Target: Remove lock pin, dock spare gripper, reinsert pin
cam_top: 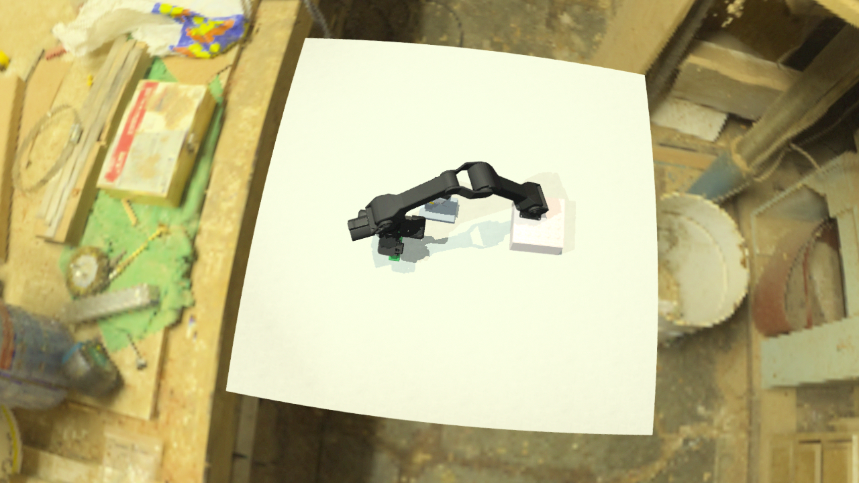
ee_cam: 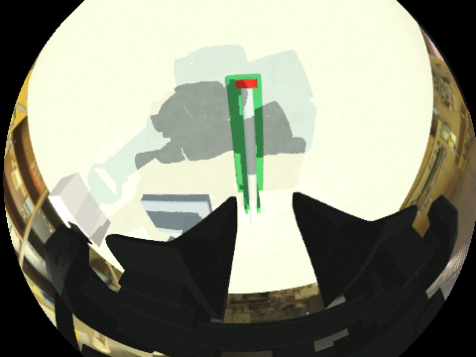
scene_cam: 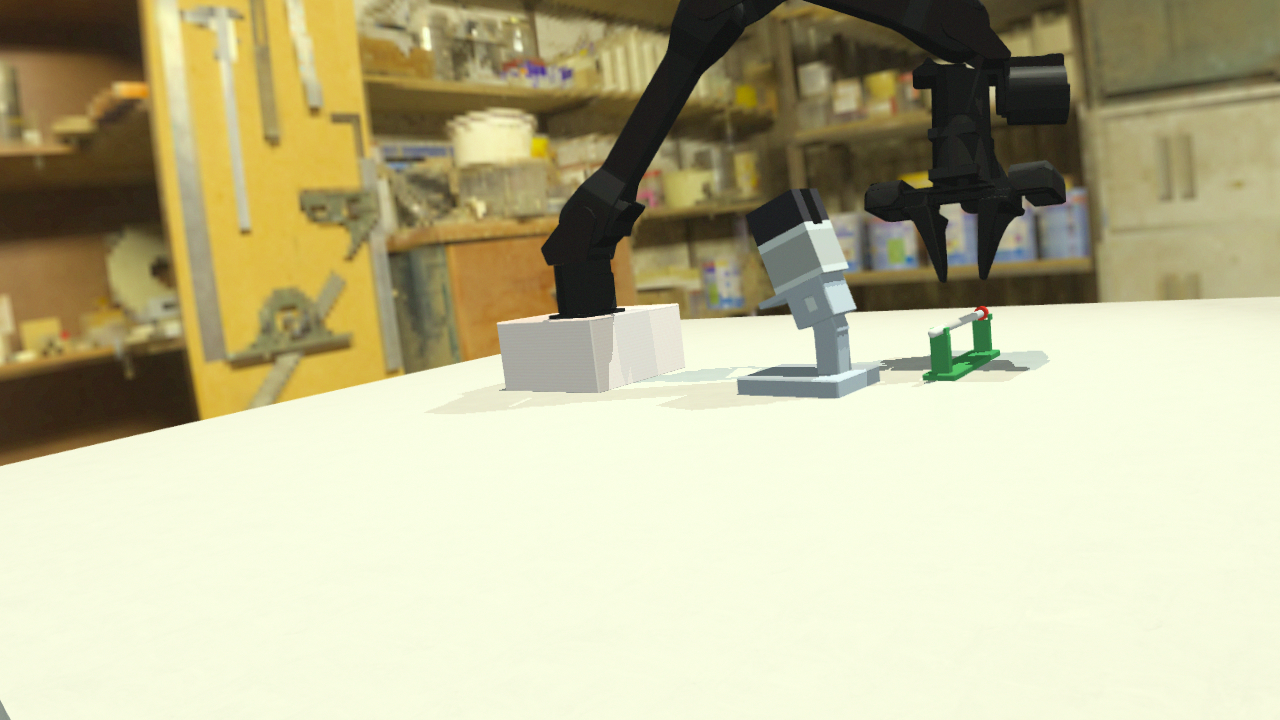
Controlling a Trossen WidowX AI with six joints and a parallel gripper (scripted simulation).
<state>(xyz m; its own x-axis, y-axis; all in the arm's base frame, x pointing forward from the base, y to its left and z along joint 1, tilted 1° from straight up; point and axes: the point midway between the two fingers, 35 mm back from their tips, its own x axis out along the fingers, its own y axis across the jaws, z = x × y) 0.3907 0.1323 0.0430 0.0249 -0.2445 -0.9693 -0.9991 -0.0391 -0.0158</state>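
Right now my gripper tip is 1 cm past the green cradle, 1 cm to the right of it and 6 cm above it. The rest, counted from my gripper tip: spare gripper 11 cm behind, 11 cm to the right, 4 cm above; grey mount 11 cm behind, 11 cm to the right, 3 cm below.
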